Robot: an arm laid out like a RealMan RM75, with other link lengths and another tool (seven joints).
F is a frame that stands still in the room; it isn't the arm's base.
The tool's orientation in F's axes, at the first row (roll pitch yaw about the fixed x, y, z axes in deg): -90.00, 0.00, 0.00
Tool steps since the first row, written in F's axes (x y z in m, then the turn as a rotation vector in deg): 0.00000, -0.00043, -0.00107, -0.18, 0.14, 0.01; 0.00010, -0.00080, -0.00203, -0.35, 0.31, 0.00; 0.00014, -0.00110, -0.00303, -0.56, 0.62, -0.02; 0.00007, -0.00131, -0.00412, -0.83, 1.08, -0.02; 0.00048, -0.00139, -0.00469, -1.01, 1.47, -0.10; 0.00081, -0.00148, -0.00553, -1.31, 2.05, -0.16; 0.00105, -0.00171, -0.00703, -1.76, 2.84, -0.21; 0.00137, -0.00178, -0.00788, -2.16, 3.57, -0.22; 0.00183, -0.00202, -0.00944, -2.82, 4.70, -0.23; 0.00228, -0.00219, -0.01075, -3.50, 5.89, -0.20; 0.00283, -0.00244, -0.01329, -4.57, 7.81, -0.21
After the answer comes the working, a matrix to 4 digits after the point.
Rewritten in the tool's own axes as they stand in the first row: 0.00000, 0.00107, -0.00043, -0.18, -0.01, 0.14; 0.00010, 0.00203, -0.00080, -0.35, 0.00, 0.31; 0.00014, 0.00303, -0.00110, -0.56, 0.02, 0.62; 0.00007, 0.00412, -0.00131, -0.83, 0.02, 1.08; 0.00048, 0.00469, -0.00139, -1.01, 0.10, 1.47; 0.00081, 0.00553, -0.00148, -1.31, 0.16, 2.05; 0.00105, 0.00703, -0.00171, -1.76, 0.21, 2.84; 0.00137, 0.00788, -0.00178, -2.16, 0.22, 3.57; 0.00183, 0.00944, -0.00202, -2.82, 0.23, 4.70; 0.00228, 0.01075, -0.00219, -3.50, 0.20, 5.89; 0.00283, 0.01329, -0.00244, -4.57, 0.21, 7.81
The tool's axes in the first row as the columns of a matrix, in F's axes (rounded; the answer above uses it unrounded):
1.0000, 0.0000, 0.0000
0.0000, 0.0000, 1.0000
0.0000, -1.0000, 0.0000

